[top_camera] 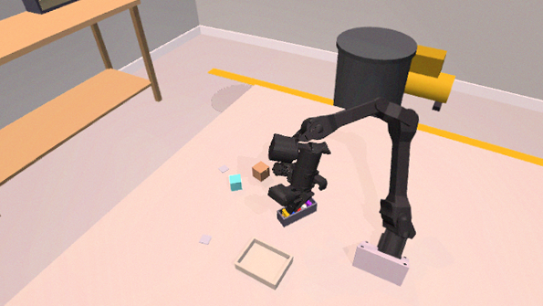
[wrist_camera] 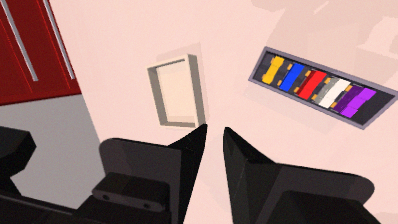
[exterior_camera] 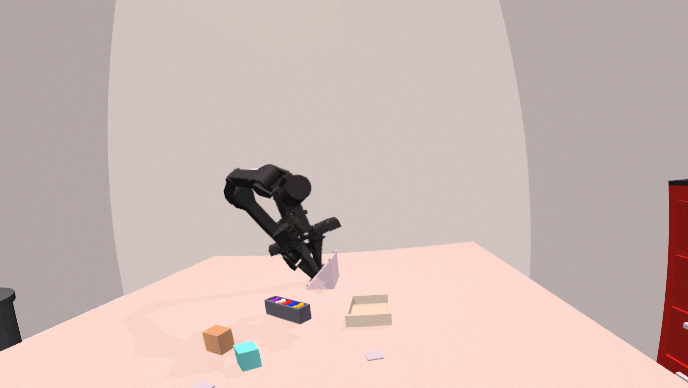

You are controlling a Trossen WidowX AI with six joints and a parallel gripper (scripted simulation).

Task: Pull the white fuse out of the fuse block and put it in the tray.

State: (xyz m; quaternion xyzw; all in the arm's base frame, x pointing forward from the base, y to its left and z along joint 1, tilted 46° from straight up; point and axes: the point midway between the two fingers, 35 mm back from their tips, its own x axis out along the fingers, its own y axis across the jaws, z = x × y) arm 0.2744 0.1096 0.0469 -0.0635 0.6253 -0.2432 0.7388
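Right now the white fuse is 100 mm to the right of my gripper tip, 90 mm below it and 10 mm ahead of it. Round my gripper tip: orange cube 210 mm ahead, 180 mm to the right, 90 mm below.
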